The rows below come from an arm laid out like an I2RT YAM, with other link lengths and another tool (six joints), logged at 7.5 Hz.
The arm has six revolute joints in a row. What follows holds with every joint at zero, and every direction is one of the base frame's. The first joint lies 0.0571 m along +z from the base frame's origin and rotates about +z. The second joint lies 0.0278 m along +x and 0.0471 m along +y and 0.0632 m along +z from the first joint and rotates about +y. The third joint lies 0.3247 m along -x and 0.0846 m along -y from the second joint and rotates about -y. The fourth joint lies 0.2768 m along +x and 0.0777 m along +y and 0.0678 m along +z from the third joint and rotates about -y. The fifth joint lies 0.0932 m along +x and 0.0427 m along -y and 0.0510 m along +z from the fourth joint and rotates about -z. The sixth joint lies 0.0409 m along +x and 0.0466 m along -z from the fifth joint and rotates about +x. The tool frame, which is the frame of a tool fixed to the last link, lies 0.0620 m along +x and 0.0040 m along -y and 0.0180 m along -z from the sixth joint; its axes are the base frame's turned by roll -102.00, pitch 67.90 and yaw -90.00 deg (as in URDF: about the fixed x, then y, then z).
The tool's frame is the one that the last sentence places.
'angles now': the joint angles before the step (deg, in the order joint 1, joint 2, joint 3, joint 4, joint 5, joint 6). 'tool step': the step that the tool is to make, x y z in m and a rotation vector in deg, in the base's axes. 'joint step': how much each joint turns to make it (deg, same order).
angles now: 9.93 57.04 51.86 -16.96 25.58 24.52
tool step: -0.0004 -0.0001 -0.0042 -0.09 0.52 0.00
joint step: -0.01 0.00 -0.54 0.01 -0.01 0.00
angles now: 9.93 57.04 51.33 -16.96 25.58 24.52
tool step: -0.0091 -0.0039 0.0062 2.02 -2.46 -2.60
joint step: -0.01 -2.10 -0.53 0.00 1.82 2.70
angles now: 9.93 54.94 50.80 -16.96 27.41 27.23
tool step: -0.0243 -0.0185 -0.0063 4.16 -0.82 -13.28
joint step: 0.01 -2.71 -0.52 -6.40 10.69 10.54
